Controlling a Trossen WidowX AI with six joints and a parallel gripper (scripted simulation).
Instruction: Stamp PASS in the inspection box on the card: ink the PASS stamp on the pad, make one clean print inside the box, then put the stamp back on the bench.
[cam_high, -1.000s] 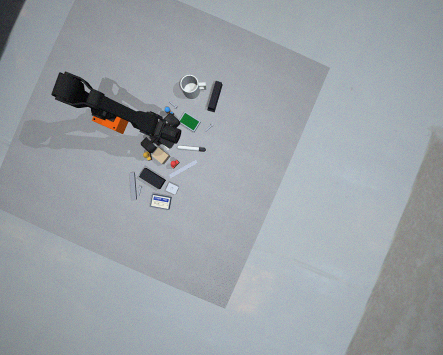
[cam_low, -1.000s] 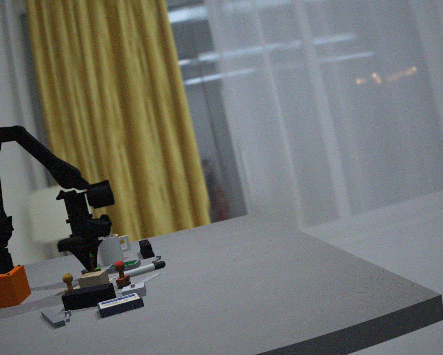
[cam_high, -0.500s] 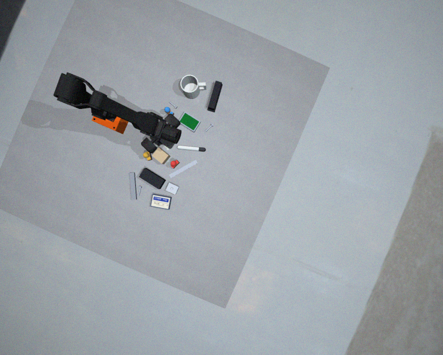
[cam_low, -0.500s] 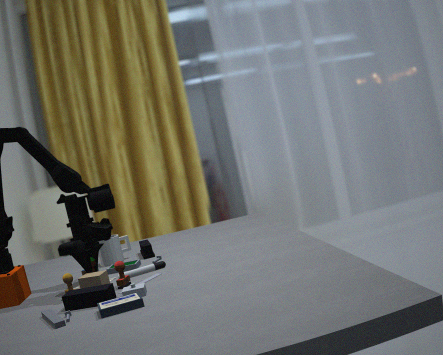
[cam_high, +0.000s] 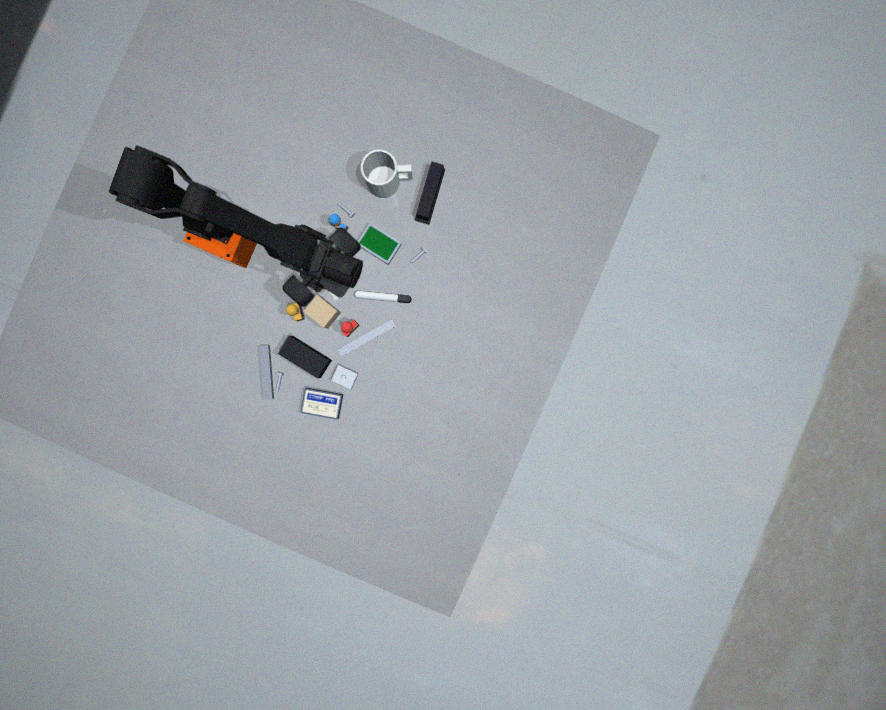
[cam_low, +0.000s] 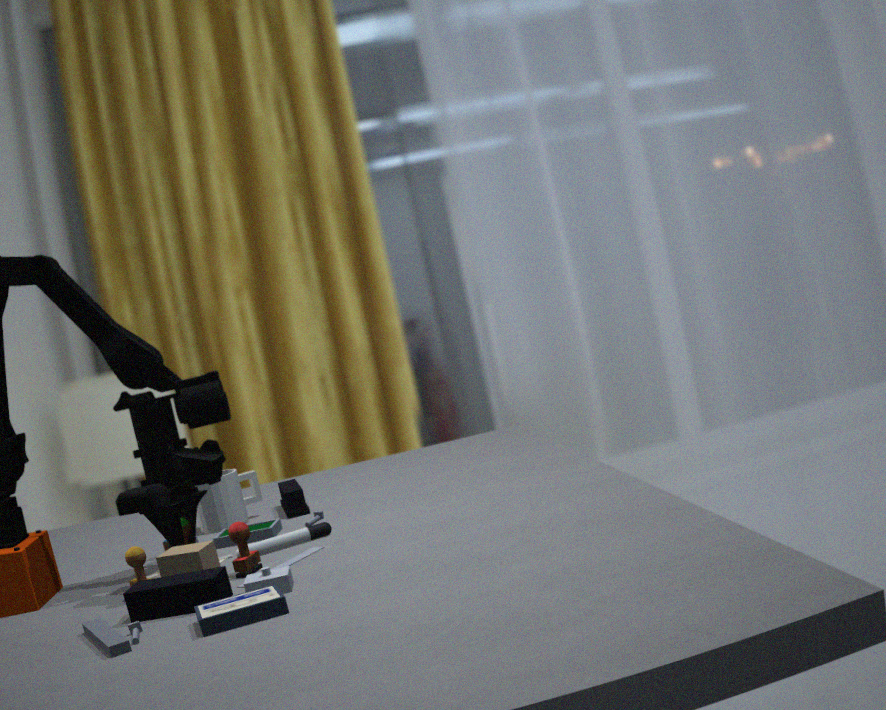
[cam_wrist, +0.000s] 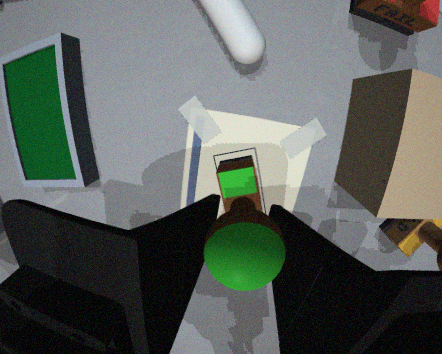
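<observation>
Now: gripper tip right at the green-knobbed PASS stamp. Also, from my gripper tip: wooden block: 20 mm ahead, 90 mm to the right; then yellow stamp: 40 mm behind, 110 mm to the right, 10 mm below; then cream card: 10 mm behind, 30 mm below.
</observation>
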